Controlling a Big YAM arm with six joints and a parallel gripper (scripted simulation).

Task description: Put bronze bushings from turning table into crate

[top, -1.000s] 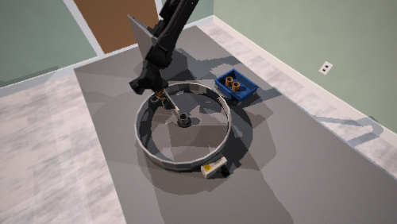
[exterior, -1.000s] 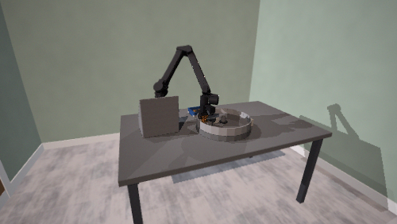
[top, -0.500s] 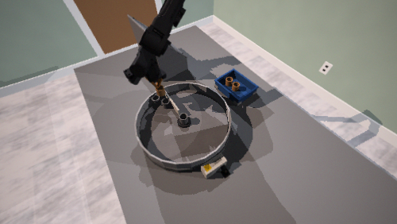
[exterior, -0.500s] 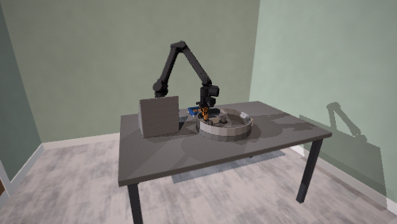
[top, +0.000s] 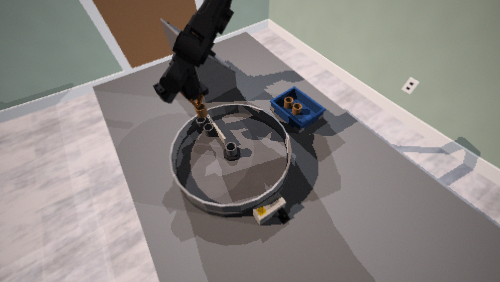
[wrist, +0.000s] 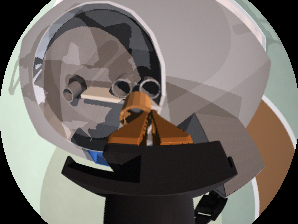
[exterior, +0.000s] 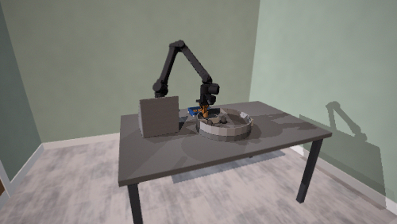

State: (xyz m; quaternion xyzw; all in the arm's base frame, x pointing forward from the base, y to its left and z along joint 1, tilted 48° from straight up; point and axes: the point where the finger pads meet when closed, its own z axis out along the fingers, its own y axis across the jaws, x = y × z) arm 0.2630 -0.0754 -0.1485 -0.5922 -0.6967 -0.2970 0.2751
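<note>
The blue crate lies 38 cm to the left of my hand, 14 cm below it and 14 cm ahead of it. Also, from my hand: round turning table: 18 cm ahead, 11 cm below, 2 cm to the left.
</note>
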